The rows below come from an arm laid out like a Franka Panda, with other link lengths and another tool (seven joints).
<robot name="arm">
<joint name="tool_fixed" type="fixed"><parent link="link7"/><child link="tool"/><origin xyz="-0.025 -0.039 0.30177" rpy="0 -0.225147 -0.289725"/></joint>
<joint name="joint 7" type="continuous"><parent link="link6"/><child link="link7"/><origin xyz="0.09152 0 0" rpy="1.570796 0 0"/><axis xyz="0 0 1"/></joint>
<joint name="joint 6" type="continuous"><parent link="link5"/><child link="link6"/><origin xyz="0 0 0" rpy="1.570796 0 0"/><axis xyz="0 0 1"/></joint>
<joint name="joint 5" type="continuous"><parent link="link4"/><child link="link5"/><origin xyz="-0.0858 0.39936 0" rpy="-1.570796 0 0"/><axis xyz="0 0 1"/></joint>
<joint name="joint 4" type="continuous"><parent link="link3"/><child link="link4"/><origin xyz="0.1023 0 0" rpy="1.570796 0 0"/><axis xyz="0 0 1"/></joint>
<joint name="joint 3" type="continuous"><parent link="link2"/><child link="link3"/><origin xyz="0 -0.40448 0" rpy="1.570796 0 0"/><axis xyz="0 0 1"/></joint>
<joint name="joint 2" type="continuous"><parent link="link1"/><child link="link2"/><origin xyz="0 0 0" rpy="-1.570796 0 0"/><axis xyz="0 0 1"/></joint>
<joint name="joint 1" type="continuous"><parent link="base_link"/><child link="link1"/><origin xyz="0 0 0.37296"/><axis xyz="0 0 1"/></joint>
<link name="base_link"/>
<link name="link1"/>
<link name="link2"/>
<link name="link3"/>
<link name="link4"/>
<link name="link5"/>
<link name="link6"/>
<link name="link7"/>
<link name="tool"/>
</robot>
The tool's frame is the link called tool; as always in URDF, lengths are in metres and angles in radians. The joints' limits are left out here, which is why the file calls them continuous.
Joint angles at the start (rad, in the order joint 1, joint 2, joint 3, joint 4, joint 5, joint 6, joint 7):
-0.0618 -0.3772 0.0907 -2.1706 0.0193 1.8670 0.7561
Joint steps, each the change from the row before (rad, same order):
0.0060 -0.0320 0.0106 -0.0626 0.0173 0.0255 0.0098
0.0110 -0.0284 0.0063 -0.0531 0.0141 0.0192 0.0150
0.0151 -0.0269 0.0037 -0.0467 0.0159 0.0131 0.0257
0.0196 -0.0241 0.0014 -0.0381 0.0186 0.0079 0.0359
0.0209 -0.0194 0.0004 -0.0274 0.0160 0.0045 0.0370
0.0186 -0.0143 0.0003 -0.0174 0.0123 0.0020 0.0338
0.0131 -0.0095 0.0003 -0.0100 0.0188 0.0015 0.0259
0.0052 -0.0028 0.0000 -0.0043 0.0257 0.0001 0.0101
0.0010 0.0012 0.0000 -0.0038 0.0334 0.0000 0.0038
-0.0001 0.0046 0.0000 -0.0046 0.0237 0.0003 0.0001
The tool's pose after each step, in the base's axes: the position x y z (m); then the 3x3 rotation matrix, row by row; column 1 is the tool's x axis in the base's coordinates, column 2 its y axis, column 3 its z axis. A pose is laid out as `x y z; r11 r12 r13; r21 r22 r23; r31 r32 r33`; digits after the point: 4 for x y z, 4 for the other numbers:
0.4601 0.0759 0.4722; 0.8915 -0.4323 -0.1355; -0.4229 -0.9013 0.0938; -0.1627 -0.0263 -0.9863
0.4459 0.0856 0.4596; 0.8887 -0.4363 -0.1411; -0.4251 -0.8992 0.1031; -0.1718 -0.0316 -0.9846
0.4320 0.0957 0.4489; 0.8812 -0.4492 -0.1471; -0.4355 -0.8926 0.1167; -0.1837 -0.0388 -0.9822
0.4196 0.1070 0.4409; 0.8696 -0.4697 -0.1520; -0.4524 -0.8814 0.1356; -0.1976 -0.0491 -0.9790
0.4099 0.1177 0.4360; 0.8581 -0.4896 -0.1546; -0.4688 -0.8700 0.1528; -0.2093 -0.0587 -0.9761
0.4030 0.1268 0.4336; 0.8479 -0.5070 -0.1551; -0.4834 -0.8594 0.1668; -0.2179 -0.0665 -0.9737
0.3988 0.1356 0.4334; 0.8379 -0.5235 -0.1543; -0.4955 -0.8482 0.1870; -0.2287 -0.0802 -0.9702
0.3967 0.1433 0.4338; 0.8300 -0.5353 -0.1566; -0.5010 -0.8390 0.2123; -0.2450 -0.0977 -0.9646
0.3953 0.1513 0.4335; 0.8207 -0.5478 -0.1625; -0.5045 -0.8282 0.2441; -0.2683 -0.1184 -0.9560
0.3941 0.1565 0.4310; 0.8132 -0.5561 -0.1715; -0.5053 -0.8210 0.2658; -0.2886 -0.1295 -0.9487

